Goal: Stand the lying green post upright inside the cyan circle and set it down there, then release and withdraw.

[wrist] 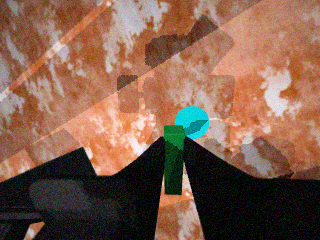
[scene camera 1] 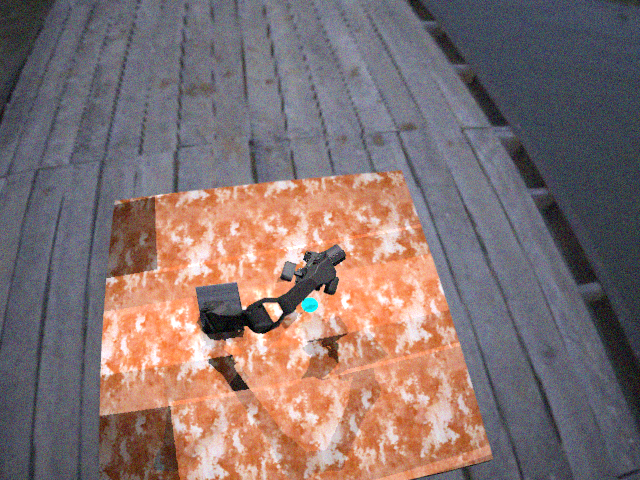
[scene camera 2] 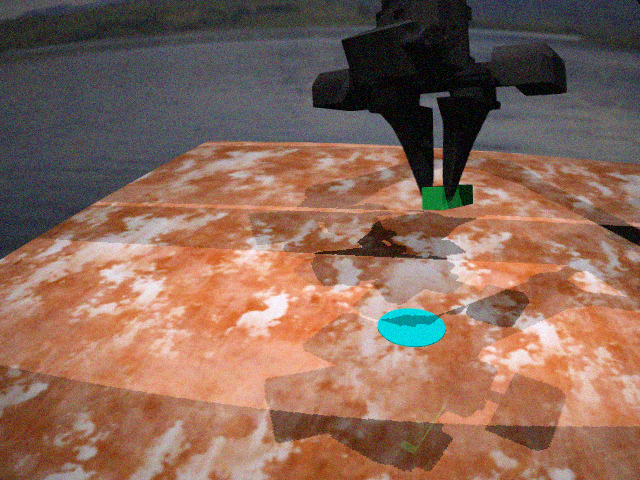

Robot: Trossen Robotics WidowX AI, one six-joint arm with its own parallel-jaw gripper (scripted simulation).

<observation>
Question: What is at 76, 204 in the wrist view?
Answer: My gripper.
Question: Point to a cyan circle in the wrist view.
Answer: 194, 120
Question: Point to a green post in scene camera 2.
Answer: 433, 198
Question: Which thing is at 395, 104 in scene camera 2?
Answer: My gripper.
</observation>
